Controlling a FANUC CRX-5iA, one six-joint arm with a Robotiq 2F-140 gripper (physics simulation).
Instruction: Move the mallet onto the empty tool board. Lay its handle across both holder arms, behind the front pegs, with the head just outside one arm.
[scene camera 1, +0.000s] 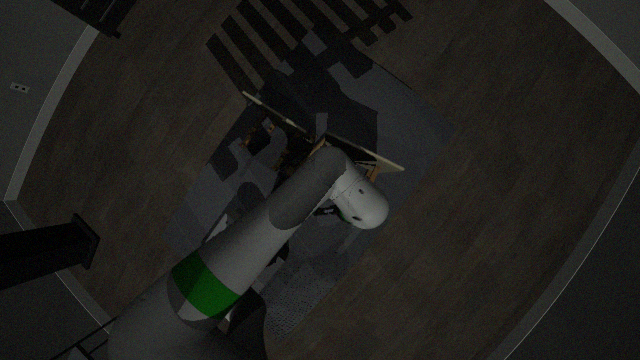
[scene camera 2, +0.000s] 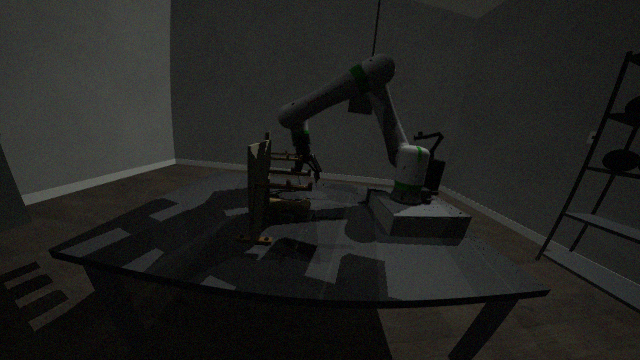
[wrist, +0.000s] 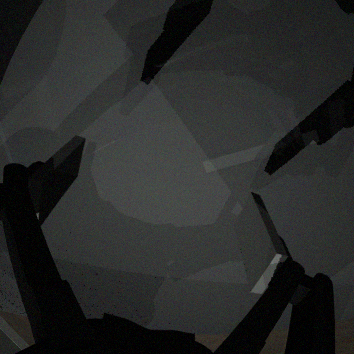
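Wrist view: my gripper (wrist: 162, 183), open, holding nothing. Scene camera 2: a tool board (scene camera 2: 259, 154).
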